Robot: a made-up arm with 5 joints.
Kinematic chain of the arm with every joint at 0, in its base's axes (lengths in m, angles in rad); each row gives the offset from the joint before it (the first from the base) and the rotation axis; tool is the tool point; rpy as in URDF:
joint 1: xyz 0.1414 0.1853 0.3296 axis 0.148 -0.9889 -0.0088
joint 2: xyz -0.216 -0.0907 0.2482 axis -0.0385 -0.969 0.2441
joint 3: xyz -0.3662 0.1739 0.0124 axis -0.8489 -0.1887 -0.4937
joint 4: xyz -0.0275 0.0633 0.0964 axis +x
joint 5: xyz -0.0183 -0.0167 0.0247 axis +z
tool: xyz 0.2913 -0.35 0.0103 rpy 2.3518 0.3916 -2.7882
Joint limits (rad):
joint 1: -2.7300..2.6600
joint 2: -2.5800..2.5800
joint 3: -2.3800..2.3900
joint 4: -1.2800..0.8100
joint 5: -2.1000..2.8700
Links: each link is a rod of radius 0.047 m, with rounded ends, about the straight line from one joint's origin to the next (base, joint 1, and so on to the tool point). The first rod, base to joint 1, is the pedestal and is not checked.
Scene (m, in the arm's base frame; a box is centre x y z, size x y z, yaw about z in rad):
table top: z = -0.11
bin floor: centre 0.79 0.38 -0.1 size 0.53 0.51 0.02 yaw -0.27
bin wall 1: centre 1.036 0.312 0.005 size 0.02 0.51 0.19 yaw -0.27
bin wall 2: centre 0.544 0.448 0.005 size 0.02 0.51 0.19 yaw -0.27
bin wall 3: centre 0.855 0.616 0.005 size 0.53 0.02 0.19 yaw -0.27
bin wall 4: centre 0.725 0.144 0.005 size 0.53 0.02 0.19 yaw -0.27
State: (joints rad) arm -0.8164 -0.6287 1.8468 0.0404 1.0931
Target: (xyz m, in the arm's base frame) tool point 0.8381 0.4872 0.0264
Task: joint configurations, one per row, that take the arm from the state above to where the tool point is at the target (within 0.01 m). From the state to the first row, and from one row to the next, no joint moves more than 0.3 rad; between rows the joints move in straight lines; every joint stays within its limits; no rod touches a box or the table.
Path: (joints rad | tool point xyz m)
1: -1.0714 -0.6725 1.8425 0.0594 0.8768 | 0.5331 0.3160 0.5871
2: -1.3263 -0.7162 1.8382 0.0784 0.6606 | 0.6638 0.3584 0.4992
3: -1.5813 -0.7600 1.8338 0.0974 0.4443 | 0.7653 0.4025 0.3691
4: -1.8363 -0.8037 1.8295 0.1164 0.2280 | 0.8261 0.4461 0.2071
5: -2.0912 -0.8475 1.8252 0.1354 0.0118 | 0.8381 0.4872 0.0264

